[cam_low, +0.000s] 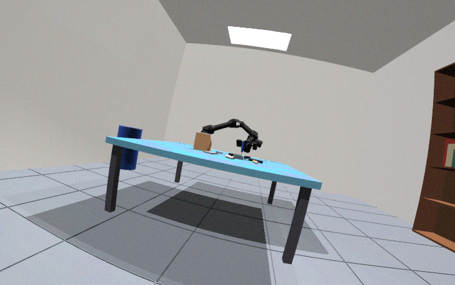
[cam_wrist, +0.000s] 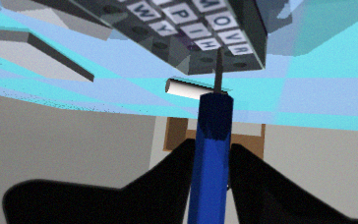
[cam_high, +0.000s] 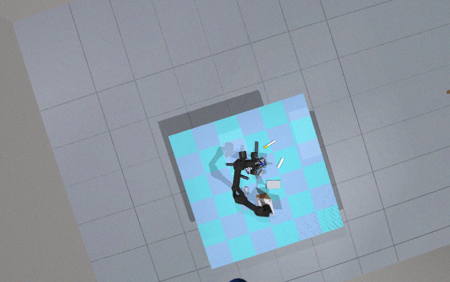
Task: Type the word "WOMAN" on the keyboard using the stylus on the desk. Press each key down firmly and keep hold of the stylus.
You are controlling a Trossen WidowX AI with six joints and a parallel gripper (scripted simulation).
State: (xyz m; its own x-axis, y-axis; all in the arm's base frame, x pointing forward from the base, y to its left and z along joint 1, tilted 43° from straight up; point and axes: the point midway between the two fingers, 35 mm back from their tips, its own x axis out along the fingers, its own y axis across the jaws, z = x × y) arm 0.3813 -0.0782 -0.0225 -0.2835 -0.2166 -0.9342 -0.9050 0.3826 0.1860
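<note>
My gripper tip is 10 mm above the stylus. Round my gripper tip: O key 70 mm below; then stylus tip 50 mm below; then M key 70 mm below, 20 mm to the left.
</note>
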